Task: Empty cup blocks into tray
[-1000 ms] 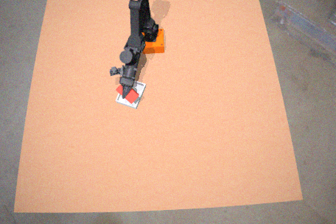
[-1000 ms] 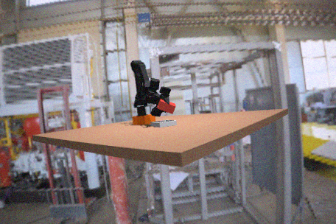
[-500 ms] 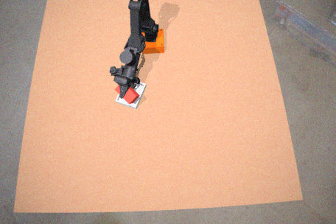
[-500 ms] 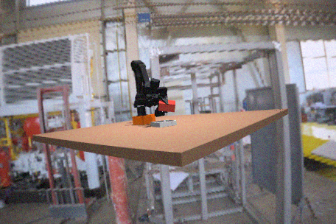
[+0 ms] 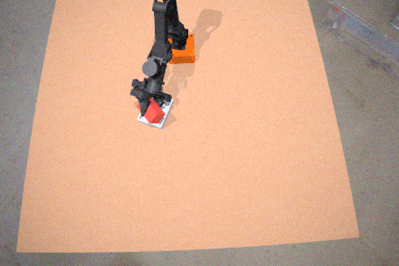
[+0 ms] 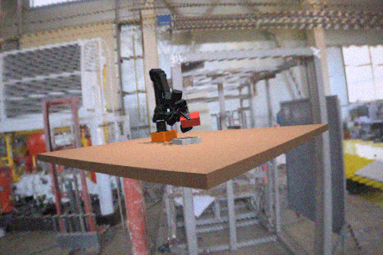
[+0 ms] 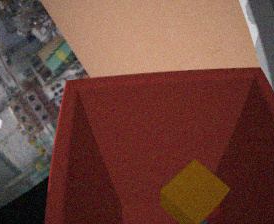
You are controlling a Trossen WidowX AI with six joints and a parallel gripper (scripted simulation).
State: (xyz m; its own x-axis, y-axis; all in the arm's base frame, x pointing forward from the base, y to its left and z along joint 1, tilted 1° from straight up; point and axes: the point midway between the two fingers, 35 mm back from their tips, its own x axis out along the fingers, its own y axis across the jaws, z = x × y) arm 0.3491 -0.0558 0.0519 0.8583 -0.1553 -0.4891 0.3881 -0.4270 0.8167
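Right now my gripper tip is 2 cm to the right of the yellow block, 2 cm past it and 1 cm below it. Round my gripper tip: red square cup (3 cm to the left, 2 cm above, 1 cm behind).
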